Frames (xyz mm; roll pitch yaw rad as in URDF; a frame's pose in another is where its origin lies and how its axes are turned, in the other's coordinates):
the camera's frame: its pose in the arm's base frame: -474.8 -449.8 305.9 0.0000 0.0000 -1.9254
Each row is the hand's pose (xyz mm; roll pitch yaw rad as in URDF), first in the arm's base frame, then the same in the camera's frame.
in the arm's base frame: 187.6 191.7 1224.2 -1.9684 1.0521 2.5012
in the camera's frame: -831.6 398.4 918.3 -1.9684 1.0521 -1.8566
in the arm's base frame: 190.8 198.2 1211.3 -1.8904 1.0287 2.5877
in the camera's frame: -838.8 399.2 905.4 -1.8904 1.0287 -1.7701
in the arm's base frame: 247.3 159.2 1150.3 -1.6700 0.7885 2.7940
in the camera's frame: -821.8 465.7 844.4 -1.6700 0.7885 -1.5638
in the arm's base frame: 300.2 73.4 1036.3 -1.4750 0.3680 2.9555
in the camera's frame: -759.7 545.1 730.4 -1.4750 0.3680 -1.4023
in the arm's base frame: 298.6 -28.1 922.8 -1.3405 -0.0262 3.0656
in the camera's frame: -664.0 578.9 616.9 -1.3405 -0.0262 -1.2922
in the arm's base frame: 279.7 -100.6 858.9 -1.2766 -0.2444 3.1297
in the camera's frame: -589.5 586.3 553.0 -1.2766 -0.2444 -1.2281
